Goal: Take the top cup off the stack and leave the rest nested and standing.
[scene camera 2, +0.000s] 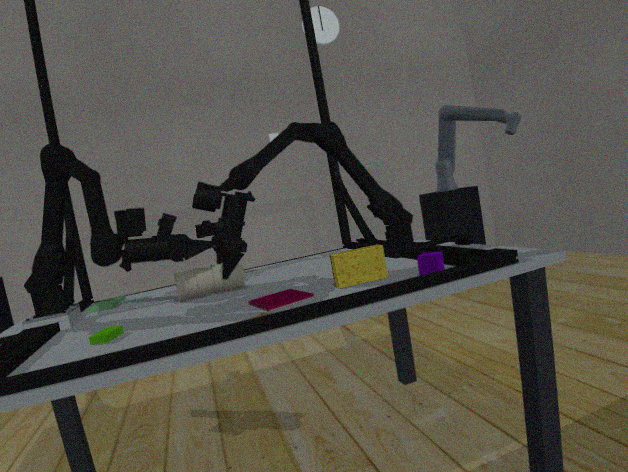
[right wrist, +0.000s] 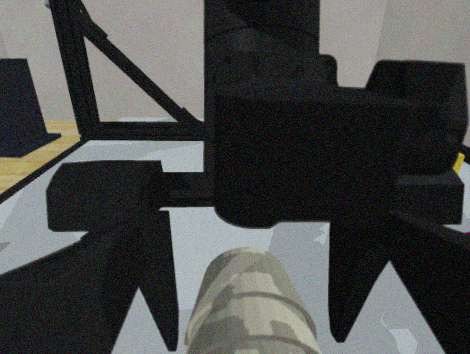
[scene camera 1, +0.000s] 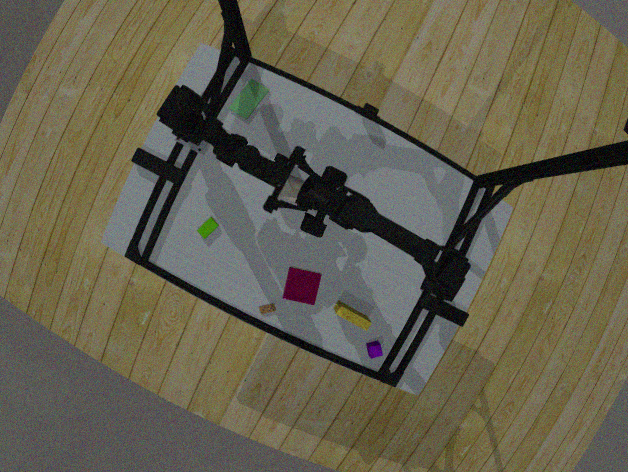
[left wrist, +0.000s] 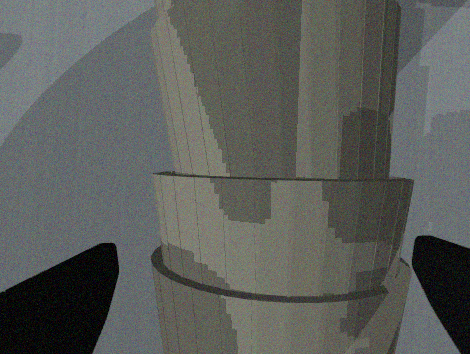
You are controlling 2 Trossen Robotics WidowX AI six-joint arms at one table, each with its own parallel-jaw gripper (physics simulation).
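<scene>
A stack of nested beige cups lies on its side at the middle of the table. Several cup sections with raised rims show in the left wrist view; part of the stack runs out of that view. My left gripper is open and points down, with one finger on each side of the stack and nothing held. My right gripper is open and roughly level, above the stack and close to the left gripper. In scene camera 1 the left gripper hides much of the stack.
A crimson square, a yellow block, a purple cube and a small brown block lie nearer the front edge. A lime block and a green piece lie at the left.
</scene>
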